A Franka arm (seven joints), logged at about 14 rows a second.
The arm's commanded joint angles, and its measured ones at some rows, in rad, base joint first. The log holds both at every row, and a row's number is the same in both.
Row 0, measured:
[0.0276 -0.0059 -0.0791 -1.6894 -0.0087 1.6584 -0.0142]
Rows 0 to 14, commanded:
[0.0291 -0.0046 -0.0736 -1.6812 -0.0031 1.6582 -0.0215]
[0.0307 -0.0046 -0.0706 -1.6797 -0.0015 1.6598 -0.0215]
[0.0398 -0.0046 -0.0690 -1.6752 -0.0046 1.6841 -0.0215]
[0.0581 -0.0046 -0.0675 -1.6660 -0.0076 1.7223 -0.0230]
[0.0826 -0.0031 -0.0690 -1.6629 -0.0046 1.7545 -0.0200]
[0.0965 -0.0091 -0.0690 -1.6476 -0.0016 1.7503 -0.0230]
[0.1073 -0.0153 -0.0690 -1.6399 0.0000 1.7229 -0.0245]
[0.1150 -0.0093 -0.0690 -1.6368 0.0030 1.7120 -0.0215]
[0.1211 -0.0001 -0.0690 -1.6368 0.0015 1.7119 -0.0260]
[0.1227 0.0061 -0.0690 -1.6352 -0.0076 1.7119 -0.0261]
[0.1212 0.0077 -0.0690 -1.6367 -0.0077 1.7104 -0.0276]
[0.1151 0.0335 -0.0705 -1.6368 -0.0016 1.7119 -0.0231]
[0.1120 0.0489 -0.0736 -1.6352 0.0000 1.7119 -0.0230]
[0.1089 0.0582 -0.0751 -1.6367 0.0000 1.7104 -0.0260]
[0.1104 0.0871 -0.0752 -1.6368 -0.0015 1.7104 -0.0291]
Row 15, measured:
[0.1172 0.0431 -0.0749 -1.6553 -0.0068 1.7247 -0.0147]
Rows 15 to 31, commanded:
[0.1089 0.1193 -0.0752 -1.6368 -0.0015 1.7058 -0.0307]
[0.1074 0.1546 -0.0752 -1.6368 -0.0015 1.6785 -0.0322]
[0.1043 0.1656 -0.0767 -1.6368 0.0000 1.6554 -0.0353]
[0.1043 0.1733 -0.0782 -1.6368 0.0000 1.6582 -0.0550]
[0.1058 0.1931 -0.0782 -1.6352 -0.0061 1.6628 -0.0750]
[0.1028 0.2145 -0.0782 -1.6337 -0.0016 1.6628 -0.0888]
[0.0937 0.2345 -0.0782 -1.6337 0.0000 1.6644 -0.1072]
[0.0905 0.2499 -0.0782 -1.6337 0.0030 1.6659 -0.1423]
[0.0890 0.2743 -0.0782 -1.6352 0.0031 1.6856 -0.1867]
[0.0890 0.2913 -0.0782 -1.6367 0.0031 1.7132 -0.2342]
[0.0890 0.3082 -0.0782 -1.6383 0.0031 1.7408 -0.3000]
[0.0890 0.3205 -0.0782 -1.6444 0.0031 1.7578 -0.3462]
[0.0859 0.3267 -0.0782 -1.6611 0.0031 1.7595 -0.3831]
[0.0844 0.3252 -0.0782 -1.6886 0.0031 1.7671 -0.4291]
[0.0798 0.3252 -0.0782 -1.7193 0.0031 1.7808 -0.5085]
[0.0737 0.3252 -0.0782 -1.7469 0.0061 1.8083 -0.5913]
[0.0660 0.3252 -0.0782 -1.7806 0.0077 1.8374 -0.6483]
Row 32, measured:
[0.0867 0.3450 -0.0813 -1.7098 -0.0061 1.7866 -0.5228]
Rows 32 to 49, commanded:
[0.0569 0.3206 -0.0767 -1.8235 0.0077 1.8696 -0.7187]
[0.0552 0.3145 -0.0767 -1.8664 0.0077 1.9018 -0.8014]
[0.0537 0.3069 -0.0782 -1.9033 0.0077 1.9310 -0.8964]
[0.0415 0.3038 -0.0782 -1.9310 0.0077 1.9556 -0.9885]
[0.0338 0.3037 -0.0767 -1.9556 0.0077 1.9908 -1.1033]
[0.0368 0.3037 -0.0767 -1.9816 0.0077 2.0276 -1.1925]
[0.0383 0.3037 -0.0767 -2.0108 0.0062 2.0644 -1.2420]
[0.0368 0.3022 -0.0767 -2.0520 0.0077 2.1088 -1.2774]
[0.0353 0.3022 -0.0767 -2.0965 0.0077 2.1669 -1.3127]
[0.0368 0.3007 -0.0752 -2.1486 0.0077 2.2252 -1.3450]
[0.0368 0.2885 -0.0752 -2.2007 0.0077 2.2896 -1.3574]
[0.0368 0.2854 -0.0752 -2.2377 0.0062 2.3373 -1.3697]
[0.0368 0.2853 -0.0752 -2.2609 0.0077 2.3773 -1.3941]
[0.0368 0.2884 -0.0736 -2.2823 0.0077 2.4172 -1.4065]
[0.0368 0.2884 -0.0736 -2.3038 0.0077 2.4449 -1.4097]
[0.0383 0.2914 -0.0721 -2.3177 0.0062 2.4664 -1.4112]
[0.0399 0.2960 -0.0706 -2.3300 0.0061 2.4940 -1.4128]
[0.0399 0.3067 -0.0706 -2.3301 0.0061 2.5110 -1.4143]
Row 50, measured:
[0.0438 0.3301 -0.0779 -2.2892 -0.0037 2.4676 -1.3869]
